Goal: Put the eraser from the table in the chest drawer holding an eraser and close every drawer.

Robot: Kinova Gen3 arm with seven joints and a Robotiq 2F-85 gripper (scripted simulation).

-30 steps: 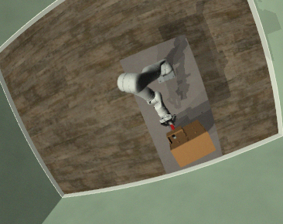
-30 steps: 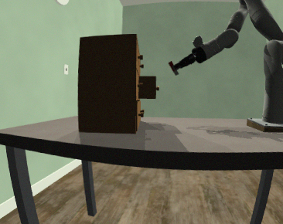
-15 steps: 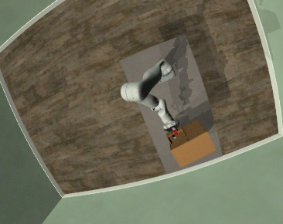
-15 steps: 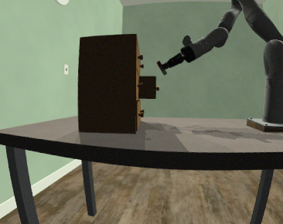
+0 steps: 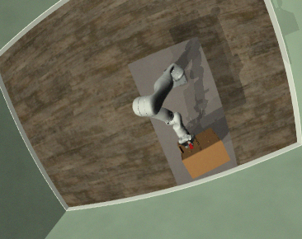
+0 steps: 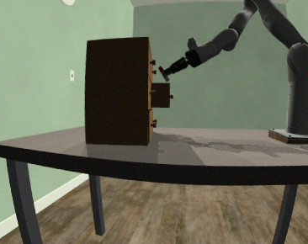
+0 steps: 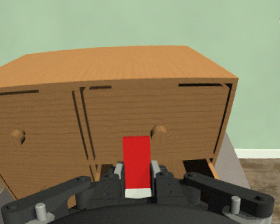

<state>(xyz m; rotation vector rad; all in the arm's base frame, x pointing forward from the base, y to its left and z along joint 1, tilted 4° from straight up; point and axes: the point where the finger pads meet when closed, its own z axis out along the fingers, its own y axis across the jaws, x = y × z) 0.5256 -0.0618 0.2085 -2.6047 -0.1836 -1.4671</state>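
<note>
My gripper is now 6 cm short of the dark eraser, 4 cm to the left of it and 13 cm above it. From my hand the other things lie so: red eraser: 1 cm ahead, 1 cm below.
</note>
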